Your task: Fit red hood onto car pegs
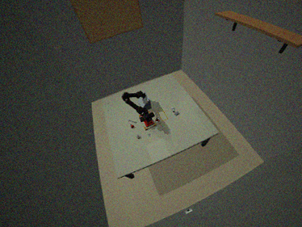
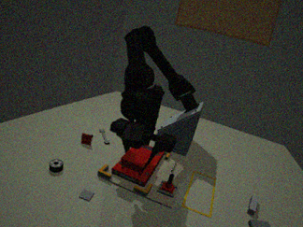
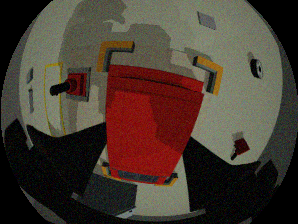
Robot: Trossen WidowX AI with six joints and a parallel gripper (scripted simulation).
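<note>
My gripper tip is 1 cm to the right of the grey engine block and 3 cm above it. Round my gripper tip: red hood (right at my gripper tip); dark wheel (15 cm ahead, 19 cm to the right, 4 cm below).
</note>
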